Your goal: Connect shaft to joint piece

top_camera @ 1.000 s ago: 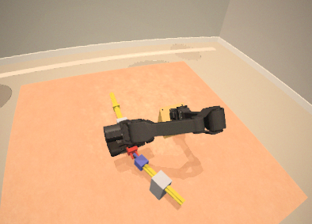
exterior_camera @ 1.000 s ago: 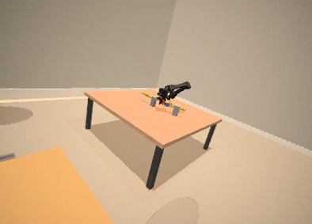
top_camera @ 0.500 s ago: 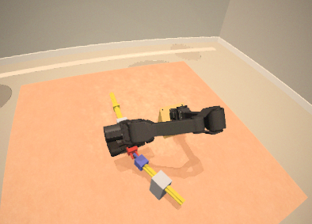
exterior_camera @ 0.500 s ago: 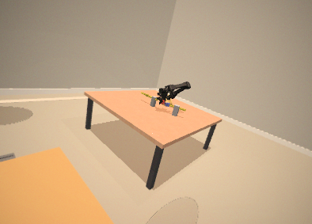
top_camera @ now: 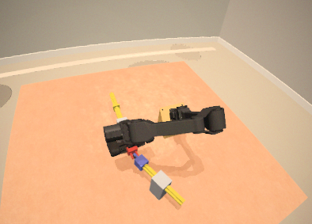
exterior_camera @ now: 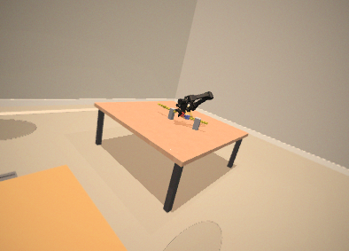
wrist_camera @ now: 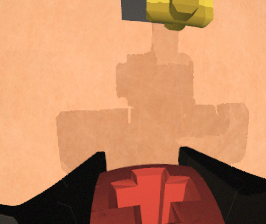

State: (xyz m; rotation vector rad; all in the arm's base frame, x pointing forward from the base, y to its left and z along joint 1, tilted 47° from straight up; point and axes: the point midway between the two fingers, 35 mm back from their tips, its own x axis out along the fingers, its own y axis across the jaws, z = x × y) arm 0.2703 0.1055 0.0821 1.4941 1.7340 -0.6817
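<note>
The red joint piece lies 40 mm above my gripper tip and 20 mm to the left of it.
</note>
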